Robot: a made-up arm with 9 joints.
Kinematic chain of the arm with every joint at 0, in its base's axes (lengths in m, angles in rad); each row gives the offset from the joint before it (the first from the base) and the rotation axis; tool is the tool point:
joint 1: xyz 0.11 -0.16 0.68 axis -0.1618 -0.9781 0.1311
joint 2: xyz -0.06 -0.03 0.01 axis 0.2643 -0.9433 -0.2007
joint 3: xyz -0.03 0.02 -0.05 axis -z
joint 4: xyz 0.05 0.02 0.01 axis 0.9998 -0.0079 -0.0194
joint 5: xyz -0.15 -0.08 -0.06 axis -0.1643 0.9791 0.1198
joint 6: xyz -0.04 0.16 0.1 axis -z
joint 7: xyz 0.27 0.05 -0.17 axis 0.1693 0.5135 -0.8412
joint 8: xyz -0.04 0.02 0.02 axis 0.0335 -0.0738 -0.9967
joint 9: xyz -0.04 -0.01 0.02 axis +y
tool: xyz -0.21 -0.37 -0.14
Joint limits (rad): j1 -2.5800..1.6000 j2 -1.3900..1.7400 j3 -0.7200..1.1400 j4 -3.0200..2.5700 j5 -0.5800..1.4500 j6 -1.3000..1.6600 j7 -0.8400..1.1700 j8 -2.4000..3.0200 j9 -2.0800..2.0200
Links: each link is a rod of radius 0.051 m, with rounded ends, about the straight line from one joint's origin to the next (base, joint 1, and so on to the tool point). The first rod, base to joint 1, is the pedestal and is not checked.
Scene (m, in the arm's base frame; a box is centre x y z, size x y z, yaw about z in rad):
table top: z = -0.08
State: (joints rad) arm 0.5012 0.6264 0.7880 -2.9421 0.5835 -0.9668 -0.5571 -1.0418 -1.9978
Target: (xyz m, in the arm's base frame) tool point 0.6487 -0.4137 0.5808
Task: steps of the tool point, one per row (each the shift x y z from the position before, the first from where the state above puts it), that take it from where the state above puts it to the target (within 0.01 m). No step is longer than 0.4 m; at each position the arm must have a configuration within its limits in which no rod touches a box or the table.
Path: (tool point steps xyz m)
1: 0.3554 -0.0984 0.0314
2: 0.3527 0.0593 0.1597
3: 0.2191 0.2168 0.2544

